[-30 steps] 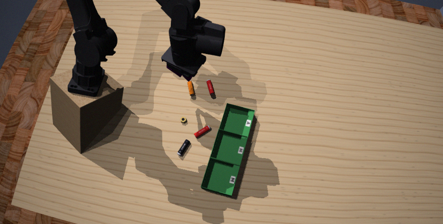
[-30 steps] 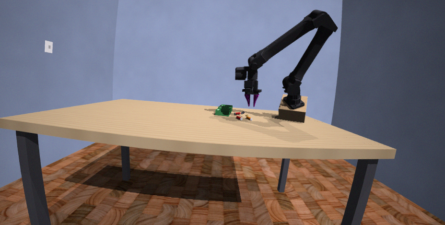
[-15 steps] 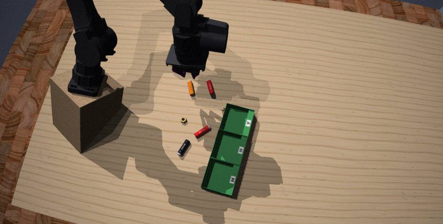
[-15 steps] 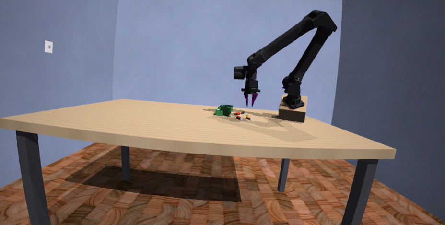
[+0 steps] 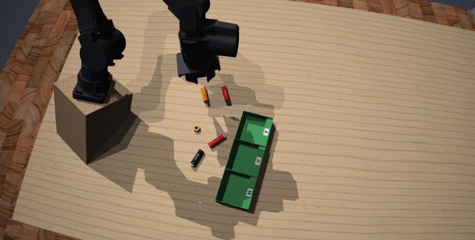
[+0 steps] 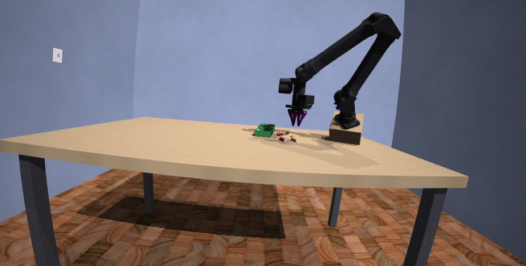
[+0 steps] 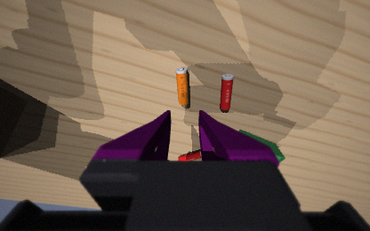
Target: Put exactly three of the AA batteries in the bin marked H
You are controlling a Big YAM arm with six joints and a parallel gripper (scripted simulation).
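The orange AA battery is 8 cm below my hand. From my hand the other things lie so: black AA battery: 1 cm behind, 19 cm to the right, 8 cm below; yellow nut: 2 cm behind, 11 cm to the right, 8 cm below; green bin: 12 cm ahead, 19 cm to the right, 7 cm below.
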